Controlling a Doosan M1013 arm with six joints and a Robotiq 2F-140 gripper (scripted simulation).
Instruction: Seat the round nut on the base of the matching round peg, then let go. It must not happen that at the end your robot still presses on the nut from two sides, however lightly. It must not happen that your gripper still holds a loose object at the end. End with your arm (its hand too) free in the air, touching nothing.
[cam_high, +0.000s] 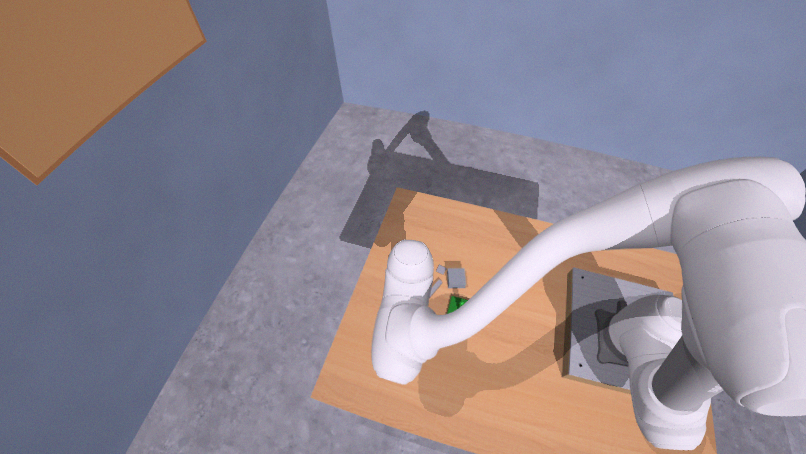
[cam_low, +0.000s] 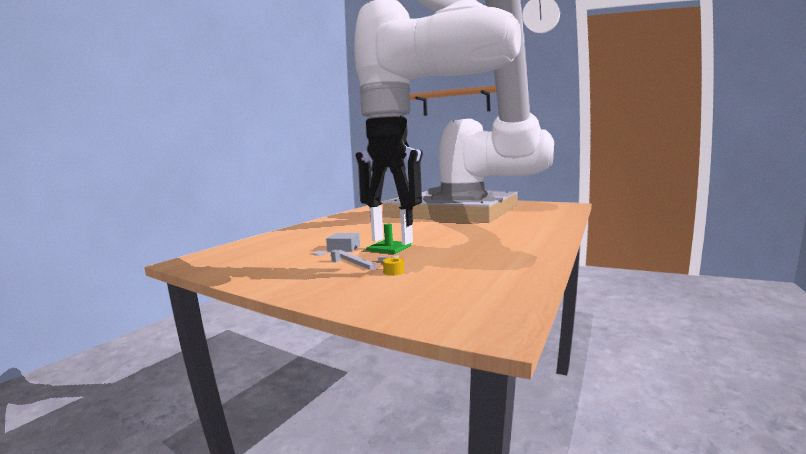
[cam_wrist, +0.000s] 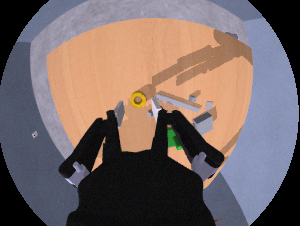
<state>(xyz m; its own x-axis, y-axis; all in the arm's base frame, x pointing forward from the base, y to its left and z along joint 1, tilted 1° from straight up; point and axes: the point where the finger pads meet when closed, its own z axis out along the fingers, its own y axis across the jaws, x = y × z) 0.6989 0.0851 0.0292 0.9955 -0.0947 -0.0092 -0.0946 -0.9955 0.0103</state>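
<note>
Right now my hand is 200 mm to the left of the grey block, 120 mm past it and 80 mm above it. The rest, counted from my hand: grey bar 120 mm to the right, 90 mm below, 40 mm behind.
</note>
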